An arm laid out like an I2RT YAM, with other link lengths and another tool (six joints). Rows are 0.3 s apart.
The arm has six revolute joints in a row. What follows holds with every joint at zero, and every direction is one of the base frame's. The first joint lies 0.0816 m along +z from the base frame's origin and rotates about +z. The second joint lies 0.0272 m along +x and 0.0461 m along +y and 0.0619 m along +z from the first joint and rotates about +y. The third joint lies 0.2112 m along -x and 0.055 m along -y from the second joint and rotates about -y. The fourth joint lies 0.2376 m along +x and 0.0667 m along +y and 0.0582 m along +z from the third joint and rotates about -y. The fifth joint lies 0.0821 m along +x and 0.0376 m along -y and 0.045 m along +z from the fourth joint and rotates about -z. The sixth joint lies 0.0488 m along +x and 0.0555 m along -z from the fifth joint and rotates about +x. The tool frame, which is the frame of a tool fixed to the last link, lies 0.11 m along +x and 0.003 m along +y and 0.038 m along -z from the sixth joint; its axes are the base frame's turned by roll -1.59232, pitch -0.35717 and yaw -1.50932 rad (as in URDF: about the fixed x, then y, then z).
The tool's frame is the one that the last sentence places.
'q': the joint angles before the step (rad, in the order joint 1, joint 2, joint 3, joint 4, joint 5, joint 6). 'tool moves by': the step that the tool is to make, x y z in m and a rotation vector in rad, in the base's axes. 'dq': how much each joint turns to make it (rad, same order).
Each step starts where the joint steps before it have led.
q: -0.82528 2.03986 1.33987 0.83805 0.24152 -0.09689
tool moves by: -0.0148 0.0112 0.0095 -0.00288 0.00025 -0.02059
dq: 0.00000 -0.09278 -0.08911 -0.00044 0.02009 -0.00514
